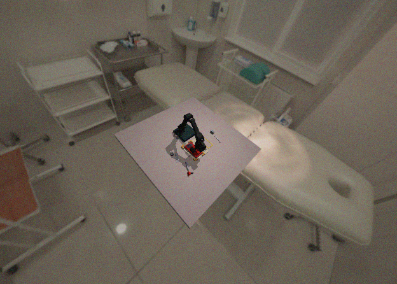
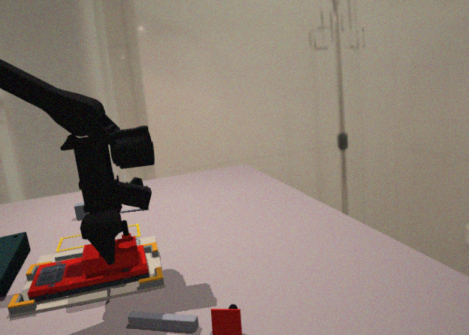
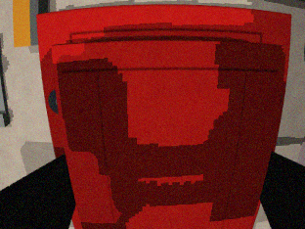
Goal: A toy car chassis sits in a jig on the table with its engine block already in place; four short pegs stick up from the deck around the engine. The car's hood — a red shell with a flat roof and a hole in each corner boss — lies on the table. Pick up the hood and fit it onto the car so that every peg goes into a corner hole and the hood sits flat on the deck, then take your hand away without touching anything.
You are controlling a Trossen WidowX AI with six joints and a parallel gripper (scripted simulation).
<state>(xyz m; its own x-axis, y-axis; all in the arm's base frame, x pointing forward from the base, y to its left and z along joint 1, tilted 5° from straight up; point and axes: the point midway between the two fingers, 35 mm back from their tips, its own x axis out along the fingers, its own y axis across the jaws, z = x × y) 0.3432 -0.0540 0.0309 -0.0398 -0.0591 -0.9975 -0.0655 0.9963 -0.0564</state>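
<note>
Right now the red hood is 10 mm above my gripper tip. The rest, counted from my gripper tip: grey engine block: 10 mm below.
</note>
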